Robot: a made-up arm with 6 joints. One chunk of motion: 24 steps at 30 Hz.
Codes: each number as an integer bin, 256 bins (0 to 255) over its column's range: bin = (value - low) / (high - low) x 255, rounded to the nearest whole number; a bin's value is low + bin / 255 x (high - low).
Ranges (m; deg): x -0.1..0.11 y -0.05..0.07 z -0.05..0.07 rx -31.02..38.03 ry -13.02..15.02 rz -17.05..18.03
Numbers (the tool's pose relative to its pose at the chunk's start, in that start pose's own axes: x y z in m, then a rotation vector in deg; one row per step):
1: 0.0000 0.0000 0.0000 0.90 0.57 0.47
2: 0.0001 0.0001 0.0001 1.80 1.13 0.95
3: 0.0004 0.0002 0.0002 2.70 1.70 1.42
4: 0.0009 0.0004 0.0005 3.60 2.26 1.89
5: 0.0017 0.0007 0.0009 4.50 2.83 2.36
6: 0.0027 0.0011 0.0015 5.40 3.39 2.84
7: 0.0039 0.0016 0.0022 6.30 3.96 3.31
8: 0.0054 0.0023 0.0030 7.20 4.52 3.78
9: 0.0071 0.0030 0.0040 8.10 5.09 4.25
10: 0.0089 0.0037 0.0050 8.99 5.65 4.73
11: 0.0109 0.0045 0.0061 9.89 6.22 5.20
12: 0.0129 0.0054 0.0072 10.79 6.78 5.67
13: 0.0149 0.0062 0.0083 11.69 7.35 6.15
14: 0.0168 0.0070 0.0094 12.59 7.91 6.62
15: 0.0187 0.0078 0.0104 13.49 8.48 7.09
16: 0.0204 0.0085 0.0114 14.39 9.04 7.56
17: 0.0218 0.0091 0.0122 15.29 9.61 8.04
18: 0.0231 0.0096 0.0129 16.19 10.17 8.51
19: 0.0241 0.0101 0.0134 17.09 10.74 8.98
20: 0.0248 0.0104 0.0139 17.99 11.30 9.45
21: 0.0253 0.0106 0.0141 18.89 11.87 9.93
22: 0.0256 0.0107 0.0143 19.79 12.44 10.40
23: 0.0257 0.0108 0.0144 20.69 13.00 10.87
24: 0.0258 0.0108 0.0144 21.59 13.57 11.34
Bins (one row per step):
1: 121 106 106 118 124 127
2: 122 106 106 121 129 131
3: 122 107 107 125 134 134
4: 123 107 107 128 139 138
5: 123 108 108 131 144 141
6: 125 109 109 134 149 145
7: 126 110 111 138 154 148
8: 128 111 113 141 160 151
9: 130 113 115 144 165 155
10: 132 114 117 148 170 158
11: 135 116 119 151 175 162
12: 137 118 122 154 180 165
13: 140 119 124 158 185 169
14: 142 121 126 161 190 172
15: 144 123 128 164 196 175
16: 146 124 130 168 201 179
17: 148 126 132 171 206 182
18: 149 127 134 174 211 186
19: 151 128 135 178 216 189
20: 152 128 136 181 221 193
21: 152 129 136 184 226 196
22: 153 129 137 188 232 200
23: 153 129 137 191 237 203
24: 153 129 137 194 242 206

